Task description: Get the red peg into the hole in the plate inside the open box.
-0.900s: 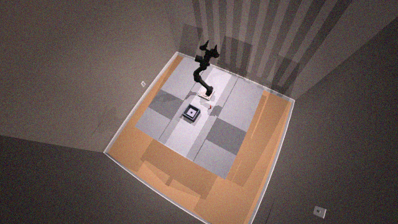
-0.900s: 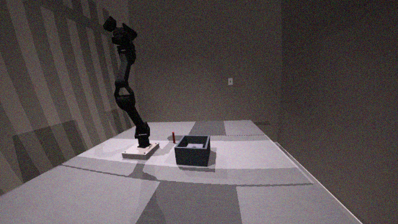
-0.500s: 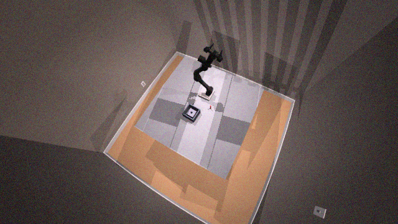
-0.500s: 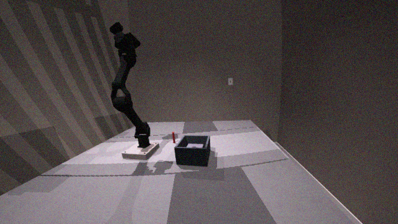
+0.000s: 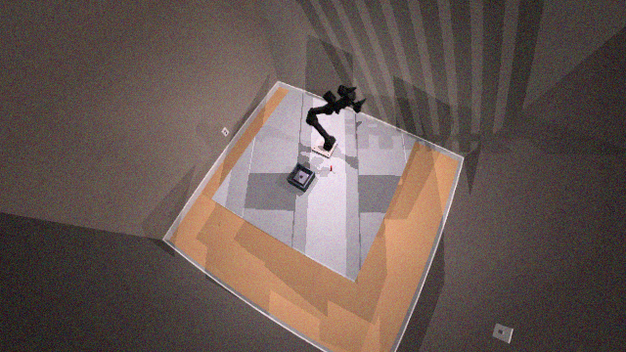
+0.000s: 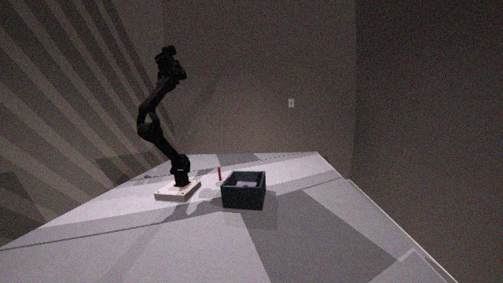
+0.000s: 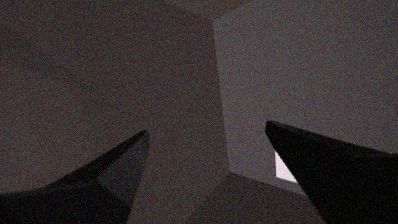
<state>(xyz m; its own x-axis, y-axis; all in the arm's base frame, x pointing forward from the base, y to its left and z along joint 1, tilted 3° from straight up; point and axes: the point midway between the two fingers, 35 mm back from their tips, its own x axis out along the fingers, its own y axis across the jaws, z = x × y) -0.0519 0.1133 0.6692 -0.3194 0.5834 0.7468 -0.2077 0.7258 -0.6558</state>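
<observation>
My gripper tip is 220 mm short of the red peg, 30 mm to the left of it and 680 mm above it. From my gripper tip the other things lie so: pale plate (430 mm ahead, 170 mm to the right, 670 mm below); dark box (430 mm ahead, 170 mm to the right, 690 mm below).
</observation>
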